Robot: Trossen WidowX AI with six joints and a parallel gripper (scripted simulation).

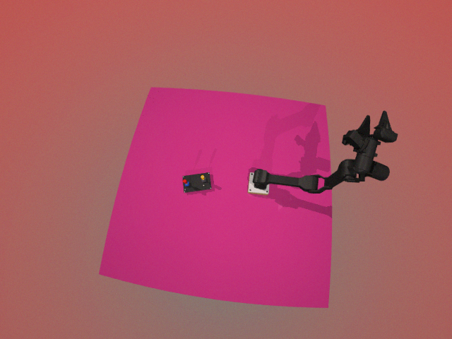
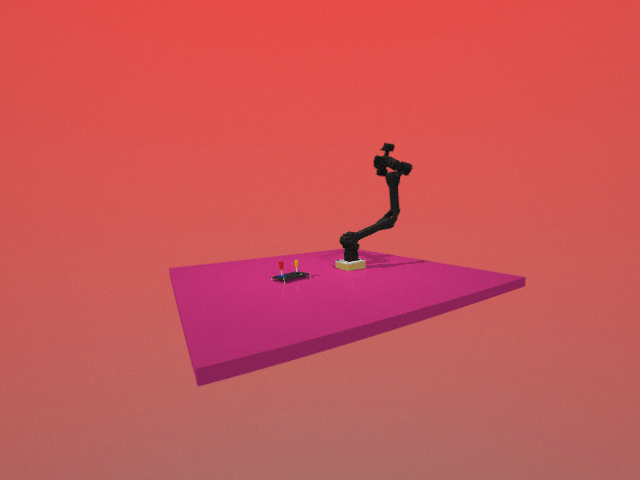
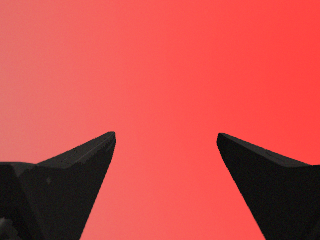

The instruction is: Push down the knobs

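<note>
The orange knob is 600 mm ahead of my gripper tip, 250 mm to the left of it and 550 mm below it. Round my gripper tip: red knob: 680 mm ahead, 300 mm to the left, 540 mm below.
</note>
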